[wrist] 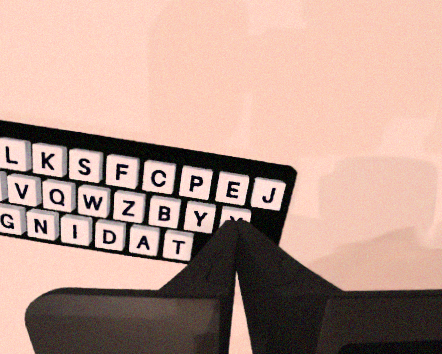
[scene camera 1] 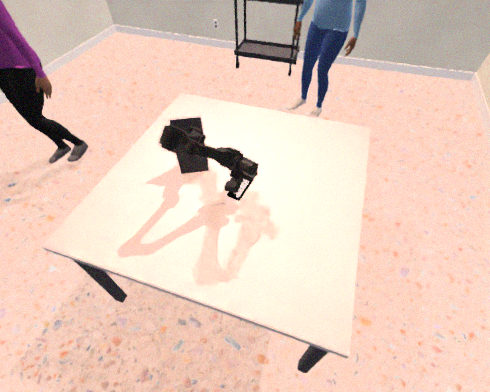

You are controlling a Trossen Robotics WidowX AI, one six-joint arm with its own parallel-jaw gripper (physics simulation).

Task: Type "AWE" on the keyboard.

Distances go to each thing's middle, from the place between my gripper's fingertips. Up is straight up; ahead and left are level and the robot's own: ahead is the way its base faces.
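The w key (wrist: 92, 200) is 80 mm to the left of my hand and 40 mm below it. I find the e key (wrist: 232, 188) 10 mm ahead of my hand and 40 mm below it, while the t key (wrist: 178, 244) is 30 mm to the left of my hand, 30 mm behind it and 40 mm below it.
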